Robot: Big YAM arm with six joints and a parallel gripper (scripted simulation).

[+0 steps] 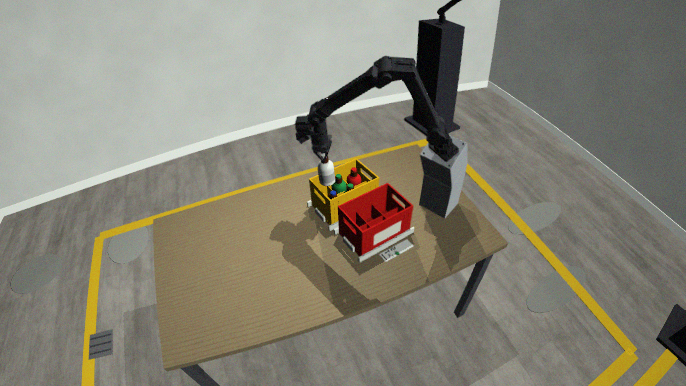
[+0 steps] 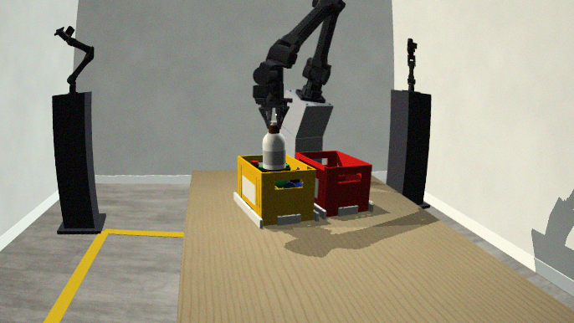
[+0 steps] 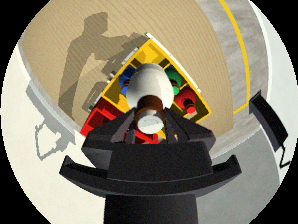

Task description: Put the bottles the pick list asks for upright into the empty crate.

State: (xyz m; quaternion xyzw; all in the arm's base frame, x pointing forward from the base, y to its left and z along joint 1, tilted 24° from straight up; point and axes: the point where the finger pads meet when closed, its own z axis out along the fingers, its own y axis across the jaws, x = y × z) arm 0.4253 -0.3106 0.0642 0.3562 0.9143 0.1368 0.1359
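Now: the white bottle 6 cm below my hand. The rest, counted from my hand: blue-capped bottle (22 cm below, 7 cm to the left); red bottle (22 cm below, 16 cm behind, 2 cm to the right); yellow crate (22 cm below, 8 cm behind, 3 cm to the left).
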